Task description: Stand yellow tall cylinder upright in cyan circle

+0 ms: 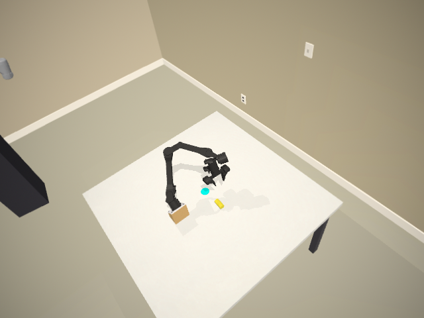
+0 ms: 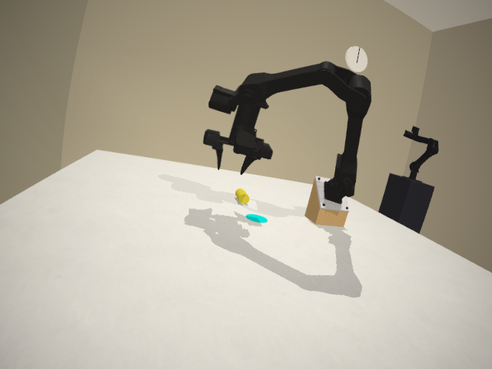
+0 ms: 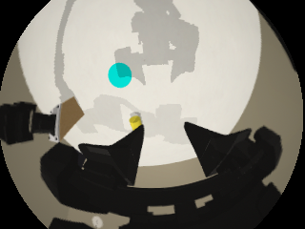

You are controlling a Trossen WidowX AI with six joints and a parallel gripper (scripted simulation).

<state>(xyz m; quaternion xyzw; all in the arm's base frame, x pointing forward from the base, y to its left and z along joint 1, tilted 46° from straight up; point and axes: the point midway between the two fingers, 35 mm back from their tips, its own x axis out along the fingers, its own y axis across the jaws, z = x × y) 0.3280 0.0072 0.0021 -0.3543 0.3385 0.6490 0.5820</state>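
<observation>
The yellow cylinder lies 6 cm behind my gripper tip, 8 cm to the right of it and 8 cm below it. Round my gripper tip: cyan circle 9 cm behind, 7 cm to the left, 10 cm below.
</observation>
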